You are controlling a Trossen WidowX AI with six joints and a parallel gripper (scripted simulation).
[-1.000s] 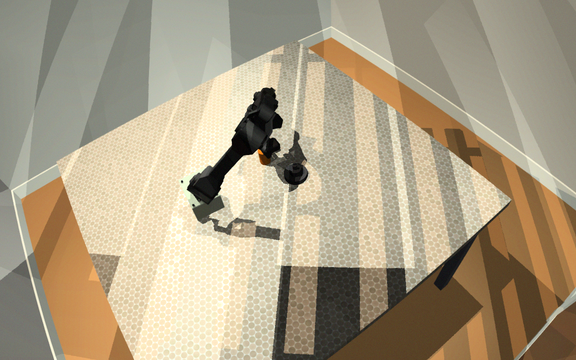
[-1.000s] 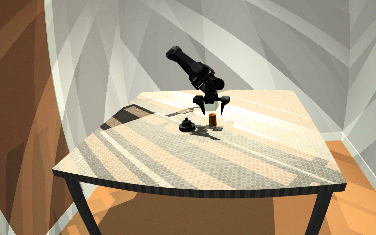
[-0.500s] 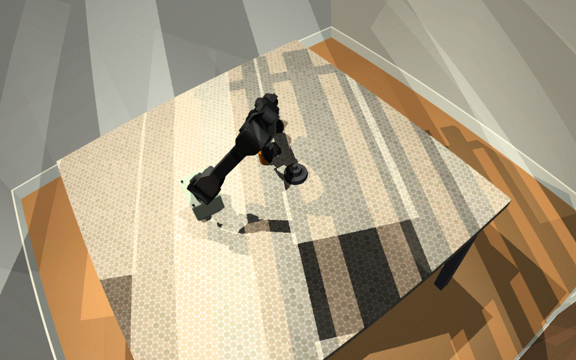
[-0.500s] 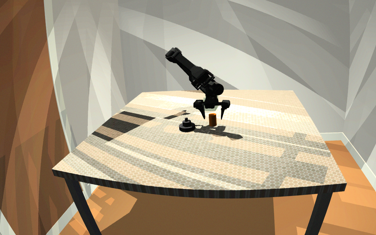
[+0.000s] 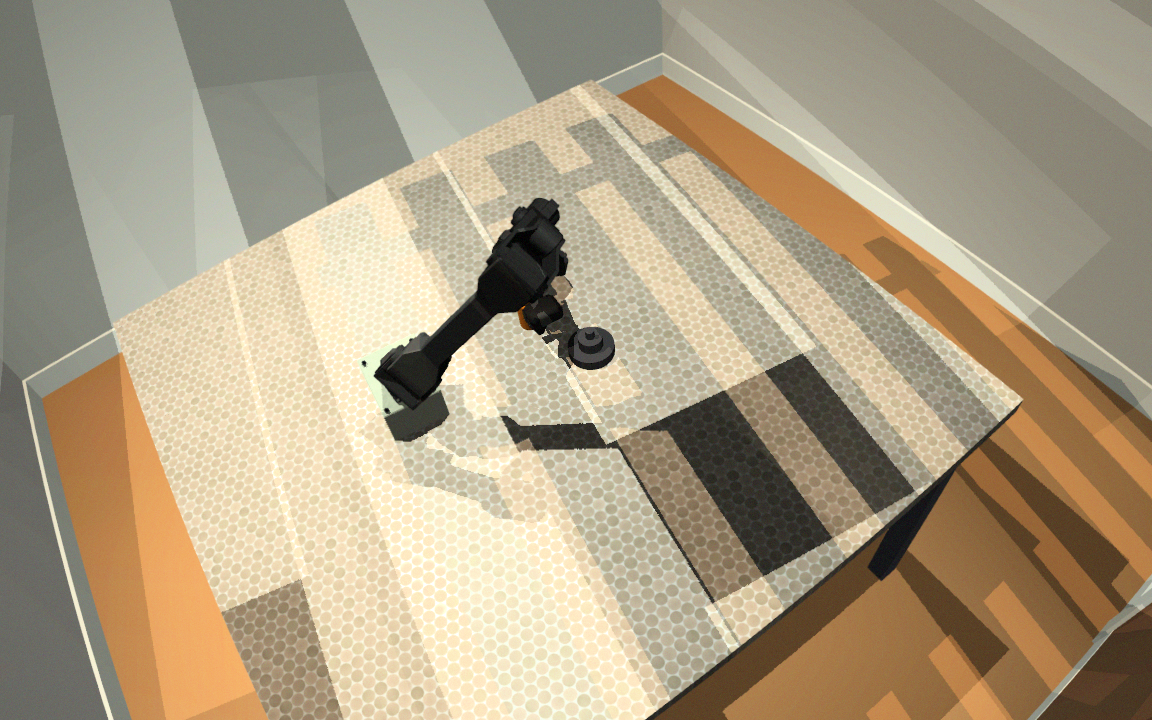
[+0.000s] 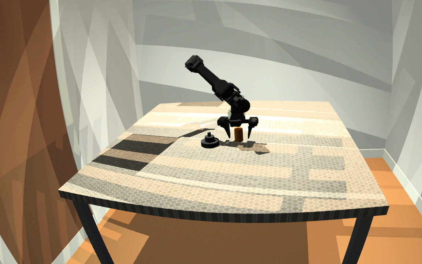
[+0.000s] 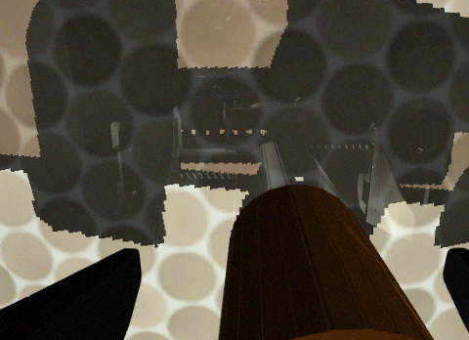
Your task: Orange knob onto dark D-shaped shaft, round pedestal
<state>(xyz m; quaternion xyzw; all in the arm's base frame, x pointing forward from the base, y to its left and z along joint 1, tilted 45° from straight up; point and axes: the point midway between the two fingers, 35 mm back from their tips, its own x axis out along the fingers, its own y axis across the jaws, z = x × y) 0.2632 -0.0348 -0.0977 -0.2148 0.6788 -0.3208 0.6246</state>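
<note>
The dark round pedestal lies 130 mm to the right of my gripper tip, 40 mm ahead of it and 20 mm above it. Round my gripper tip: orange knob (20 mm above).
</note>
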